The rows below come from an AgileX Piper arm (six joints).
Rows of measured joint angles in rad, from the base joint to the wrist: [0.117 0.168 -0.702 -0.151 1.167 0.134]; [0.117 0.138 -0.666 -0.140 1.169 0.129]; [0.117 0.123 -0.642 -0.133 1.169 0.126]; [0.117 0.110 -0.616 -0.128 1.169 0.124]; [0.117 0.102 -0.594 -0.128 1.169 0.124]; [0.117 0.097 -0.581 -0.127 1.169 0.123]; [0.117 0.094 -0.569 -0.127 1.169 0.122]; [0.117 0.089 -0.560 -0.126 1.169 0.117]
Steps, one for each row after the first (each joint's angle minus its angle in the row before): [0.000 -0.030 0.036 0.011 0.002 -0.005]; [0.000 -0.015 0.024 0.007 0.000 -0.003]; [0.000 -0.013 0.026 0.005 0.000 -0.002]; [0.000 -0.008 0.022 0.000 0.000 0.000]; [0.000 -0.005 0.013 0.001 0.000 -0.001]; [0.000 -0.003 0.012 0.000 0.000 -0.001]; [0.000 -0.005 0.009 0.001 0.000 -0.005]
